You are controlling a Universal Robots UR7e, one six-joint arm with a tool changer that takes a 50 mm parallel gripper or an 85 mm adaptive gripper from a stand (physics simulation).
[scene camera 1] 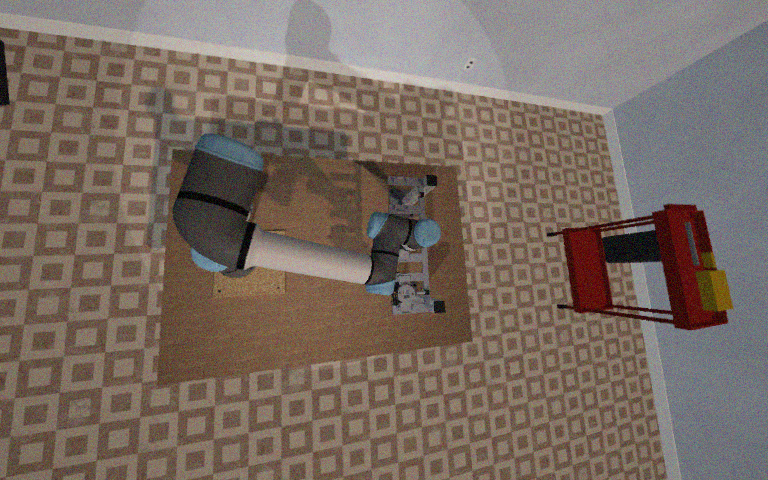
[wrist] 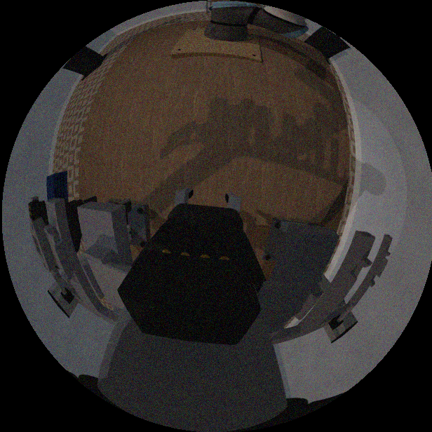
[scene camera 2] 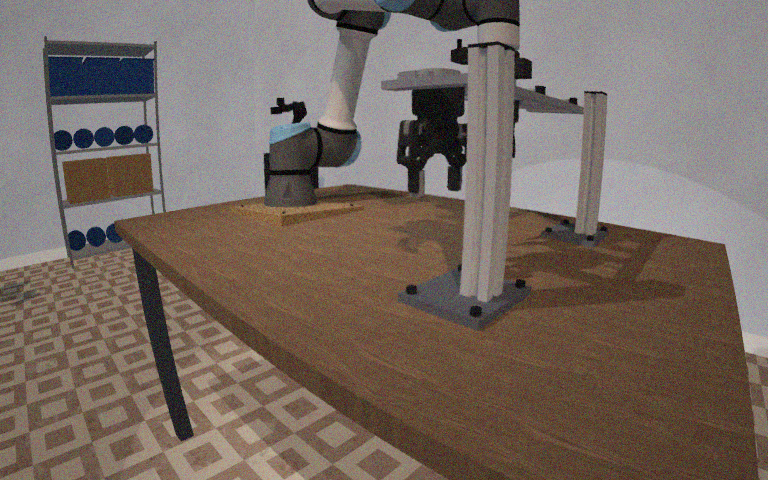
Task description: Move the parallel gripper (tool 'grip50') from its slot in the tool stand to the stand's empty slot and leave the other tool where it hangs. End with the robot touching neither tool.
Labels:
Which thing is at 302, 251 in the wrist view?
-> A tool stand.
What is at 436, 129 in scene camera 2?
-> An adaptive gripper.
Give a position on a parallel gripper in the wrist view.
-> At 208, 231

